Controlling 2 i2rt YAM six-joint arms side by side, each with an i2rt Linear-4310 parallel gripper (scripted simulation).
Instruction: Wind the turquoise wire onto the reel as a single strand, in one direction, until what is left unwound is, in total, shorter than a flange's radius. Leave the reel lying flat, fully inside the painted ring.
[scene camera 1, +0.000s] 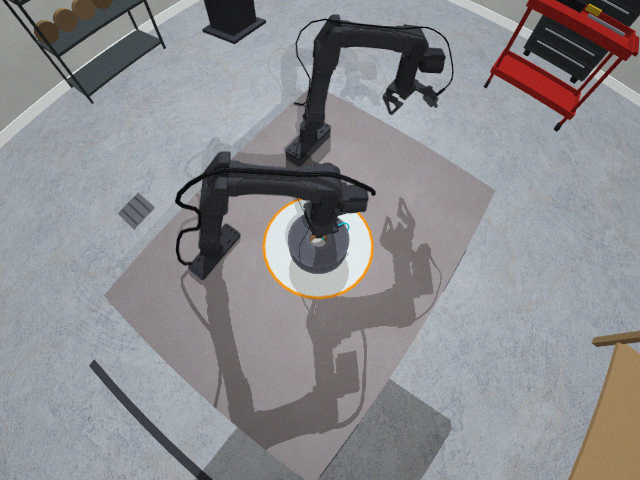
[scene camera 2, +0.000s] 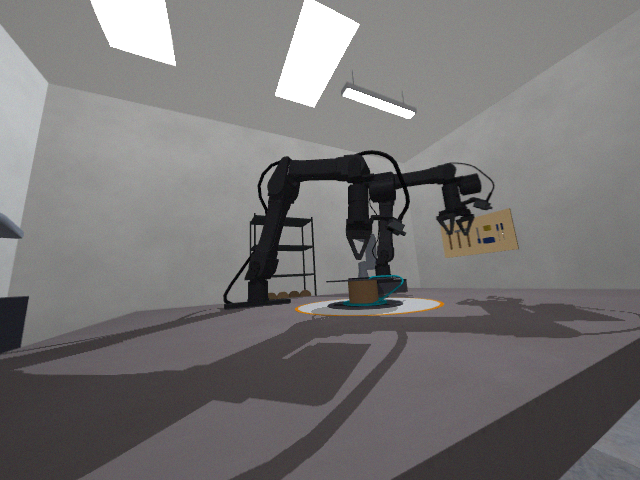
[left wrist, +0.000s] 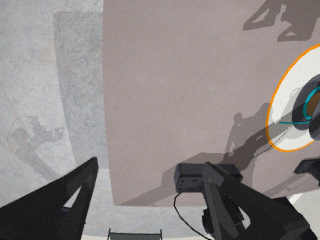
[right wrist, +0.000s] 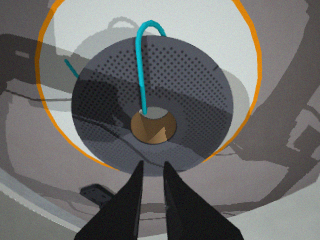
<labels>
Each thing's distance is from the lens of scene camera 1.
my left gripper (scene camera 1: 397, 106): 1.13 m
my right gripper (scene camera 1: 317, 232): 0.92 m
reel (scene camera 1: 300, 237): 0.97 m
</labels>
